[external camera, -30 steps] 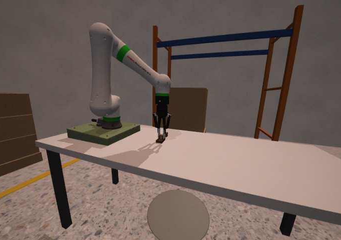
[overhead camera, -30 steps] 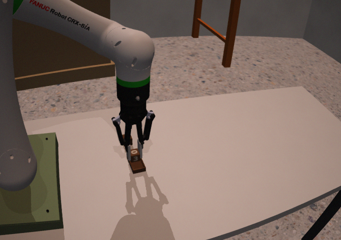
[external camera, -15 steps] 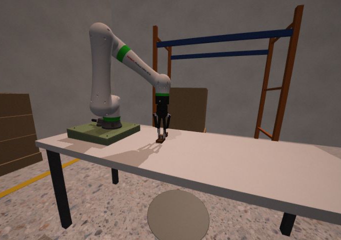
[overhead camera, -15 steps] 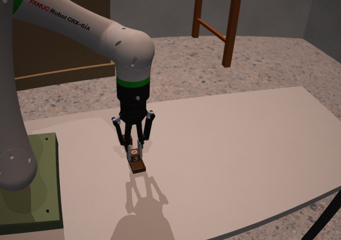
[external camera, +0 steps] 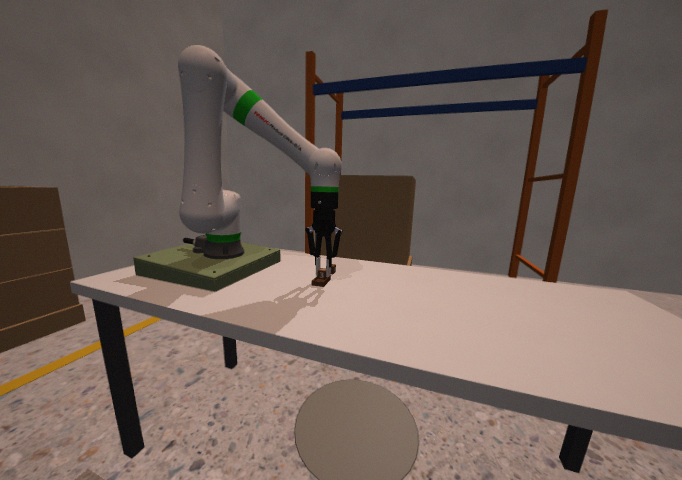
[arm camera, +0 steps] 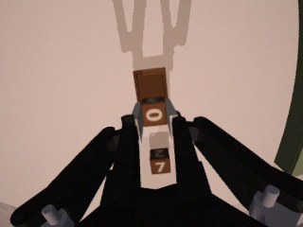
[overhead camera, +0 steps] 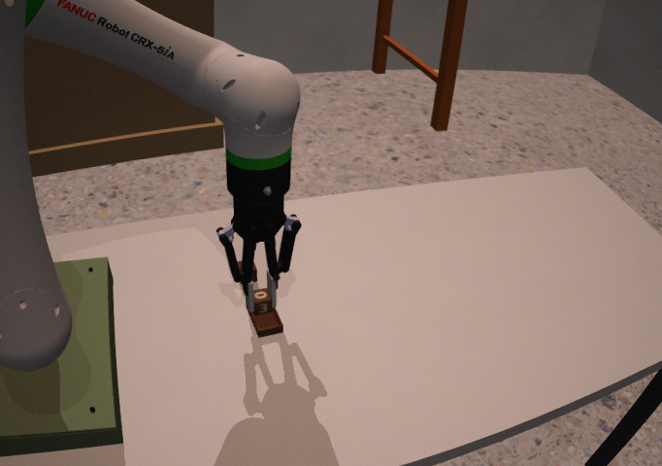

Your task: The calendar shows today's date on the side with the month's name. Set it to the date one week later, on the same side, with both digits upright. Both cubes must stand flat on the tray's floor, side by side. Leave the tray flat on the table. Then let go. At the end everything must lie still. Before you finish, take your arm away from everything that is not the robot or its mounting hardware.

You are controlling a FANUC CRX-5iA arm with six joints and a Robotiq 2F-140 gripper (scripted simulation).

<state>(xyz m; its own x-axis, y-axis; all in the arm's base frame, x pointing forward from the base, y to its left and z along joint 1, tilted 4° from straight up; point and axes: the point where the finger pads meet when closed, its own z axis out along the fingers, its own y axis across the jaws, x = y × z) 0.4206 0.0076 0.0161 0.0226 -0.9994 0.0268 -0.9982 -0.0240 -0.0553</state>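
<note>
Right now the brown tray is 2 cm to the right of my hand and 4 cm below it.
</note>
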